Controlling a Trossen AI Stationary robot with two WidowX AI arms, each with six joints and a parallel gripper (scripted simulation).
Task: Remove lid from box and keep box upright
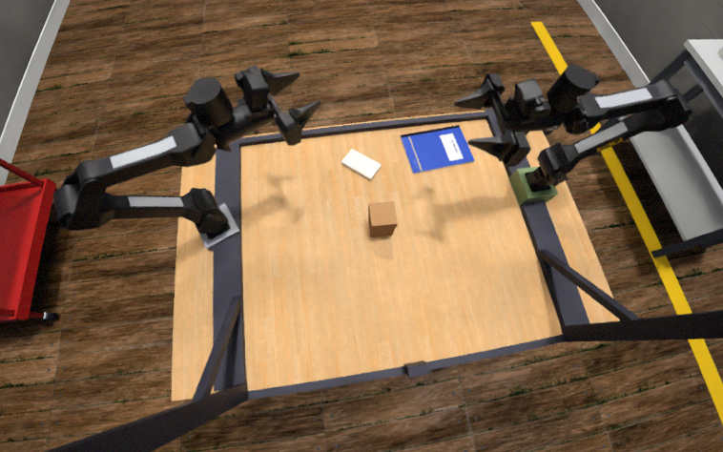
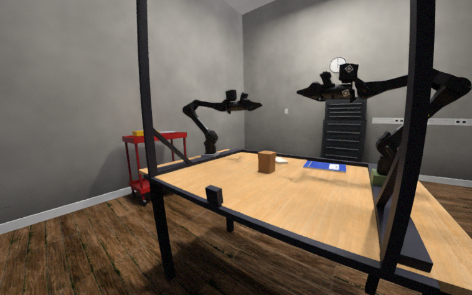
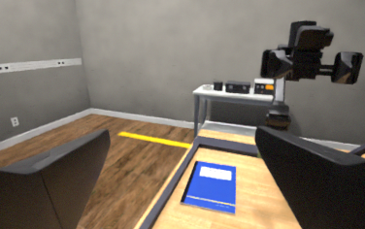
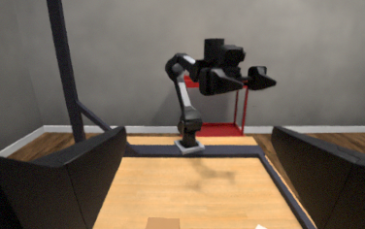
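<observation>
Now: left hand 26 cm above the lid, 19 cm past it and 17 cm to the left of it. Also, from my left hand: white block 34 cm below, 15 cm to the right, 3 cm ahead; then brown box 30 cm below, 19 cm behind, 17 cm to the right.
The brown box lies 5 cm behind my right hand, 17 cm to the left of it and 32 cm below it. Also, from my right hand: white block 16 cm ahead, 20 cm to the left, 36 cm below; lid 5 cm behind, 17 cm to the left, 29 cm below.
</observation>
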